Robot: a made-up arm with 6 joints.
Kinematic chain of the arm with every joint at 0, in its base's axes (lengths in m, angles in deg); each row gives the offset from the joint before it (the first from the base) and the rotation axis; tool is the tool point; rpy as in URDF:
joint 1: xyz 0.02 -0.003 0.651 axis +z
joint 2: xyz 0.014 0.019 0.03 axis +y
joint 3: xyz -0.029 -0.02 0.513 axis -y
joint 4: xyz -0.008 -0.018 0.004 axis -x
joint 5: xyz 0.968 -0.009 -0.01 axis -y
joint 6: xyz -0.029 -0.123 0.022 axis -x
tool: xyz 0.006 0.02 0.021 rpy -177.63 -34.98 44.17
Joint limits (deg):
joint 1: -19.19..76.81
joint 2: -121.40..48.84
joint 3: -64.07..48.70
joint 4: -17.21..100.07
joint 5: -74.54..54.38
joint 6: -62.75..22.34
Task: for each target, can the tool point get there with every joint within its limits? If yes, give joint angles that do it. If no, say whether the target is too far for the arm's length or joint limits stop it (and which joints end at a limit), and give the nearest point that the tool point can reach.
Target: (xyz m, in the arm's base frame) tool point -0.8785 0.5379 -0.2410
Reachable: no: joint limits stop it (at a limit: joint 1, joint 2, joint 3, joint 4, joint 6) | nearest point -1.2303 0.4415 0.4043 | short by 0.741 m
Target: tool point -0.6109 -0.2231 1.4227
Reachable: yes | joints 9.28 -105.23 -10.16 35.45 25.80 -52.77
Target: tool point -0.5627 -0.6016 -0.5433
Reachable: no: joint limits stop it (at a limit: joint 1, joint 2, joint 3, joint 5, joint 6) | nearest point -0.0489 -0.1508 0.1213 | short by 0.953 m
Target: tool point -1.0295 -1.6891 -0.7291
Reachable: no: too far | nearest point -0.7308 -1.2093 0.4156 | short by 1.277 m
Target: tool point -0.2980 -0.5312 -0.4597
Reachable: no: joint limits stop it (at a limit: joint 1, joint 2, joint 5, joint 6) | nearest point 0.0232 -0.1764 0.0919 | short by 0.730 m
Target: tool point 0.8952 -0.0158 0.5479
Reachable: yes | joints 7.68 19.88 -24.79 5.00 -4.57 -5.95
